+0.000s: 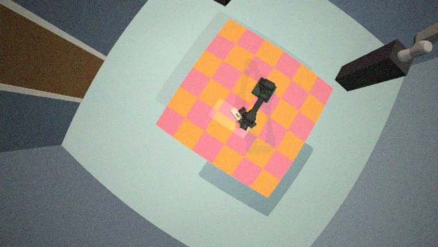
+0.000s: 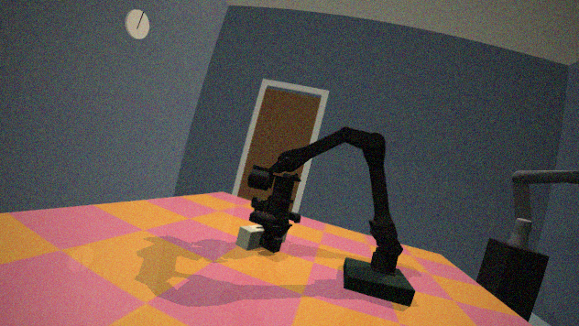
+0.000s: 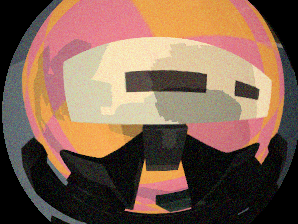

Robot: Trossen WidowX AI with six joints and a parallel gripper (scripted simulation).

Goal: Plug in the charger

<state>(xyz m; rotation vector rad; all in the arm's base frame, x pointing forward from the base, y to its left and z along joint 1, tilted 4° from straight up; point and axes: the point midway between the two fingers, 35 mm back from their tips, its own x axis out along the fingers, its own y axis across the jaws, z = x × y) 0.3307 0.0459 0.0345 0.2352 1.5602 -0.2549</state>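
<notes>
Right now the two-prong charger is 20 mm ahead of my gripper tip, 10 mm to the right of it and 10 mm above it.
</notes>
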